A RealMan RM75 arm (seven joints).
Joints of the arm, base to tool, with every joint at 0 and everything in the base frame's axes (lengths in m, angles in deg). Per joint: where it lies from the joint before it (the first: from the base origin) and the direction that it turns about. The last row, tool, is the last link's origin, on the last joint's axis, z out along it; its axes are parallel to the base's.
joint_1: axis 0 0 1 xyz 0.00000 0.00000 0.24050
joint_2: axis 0 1 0 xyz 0.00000 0.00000 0.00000
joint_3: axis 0 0 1 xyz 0.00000 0.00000 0.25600
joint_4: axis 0 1 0 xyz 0.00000 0.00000 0.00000
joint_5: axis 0 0 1 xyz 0.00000 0.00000 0.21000
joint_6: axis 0 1 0 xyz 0.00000 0.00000 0.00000
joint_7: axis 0 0 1 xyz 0.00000 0.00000 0.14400
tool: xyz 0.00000 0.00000 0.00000
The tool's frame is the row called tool.
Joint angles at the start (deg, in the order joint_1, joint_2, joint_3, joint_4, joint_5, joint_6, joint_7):
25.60, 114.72, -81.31, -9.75, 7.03, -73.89, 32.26
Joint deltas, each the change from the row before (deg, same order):
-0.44, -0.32, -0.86, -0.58, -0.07, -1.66, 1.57
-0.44, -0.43, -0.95, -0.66, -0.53, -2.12, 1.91
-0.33, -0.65, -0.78, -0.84, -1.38, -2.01, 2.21
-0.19, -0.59, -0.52, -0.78, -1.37, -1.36, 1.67
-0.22, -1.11, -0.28, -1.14, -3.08, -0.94, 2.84
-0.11, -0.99, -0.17, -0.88, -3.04, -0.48, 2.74
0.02, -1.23, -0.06, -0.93, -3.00, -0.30, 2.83
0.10, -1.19, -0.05, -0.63, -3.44, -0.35, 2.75
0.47, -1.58, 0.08, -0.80, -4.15, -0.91, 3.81
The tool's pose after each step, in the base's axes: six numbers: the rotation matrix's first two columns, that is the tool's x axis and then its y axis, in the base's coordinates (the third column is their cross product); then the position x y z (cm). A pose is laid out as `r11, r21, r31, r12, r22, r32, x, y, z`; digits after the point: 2 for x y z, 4 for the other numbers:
0.4223, 0.2943, -0.8574, -0.8695, -0.1358, -0.4748, 33.05, 35.00, 8.27
0.3960, 0.3120, -0.8636, -0.8669, -0.1830, -0.4636, 32.52, 34.78, 8.56
0.3707, 0.3221, -0.8711, -0.8572, -0.2421, -0.4544, 31.85, 34.65, 8.88
0.3542, 0.3252, -0.8768, -0.8450, -0.2904, -0.4491, 31.30, 34.62, 9.13
0.3400, 0.3073, -0.8888, -0.8243, -0.3575, -0.4389, 30.69, 34.69, 9.43
0.3316, 0.2786, -0.9013, -0.8053, -0.4142, -0.4243, 30.24, 34.77, 9.57
0.3282, 0.2480, -0.9115, -0.7842, -0.4663, -0.4092, 29.82, 34.93, 9.89
0.3336, 0.2078, -0.9196, -0.7605, -0.5171, -0.3927, 29.47, 35.03, 10.03
0.3360, 0.1595, -0.9283, -0.7268, -0.5829, -0.3632, 28.83, 35.23, 10.35

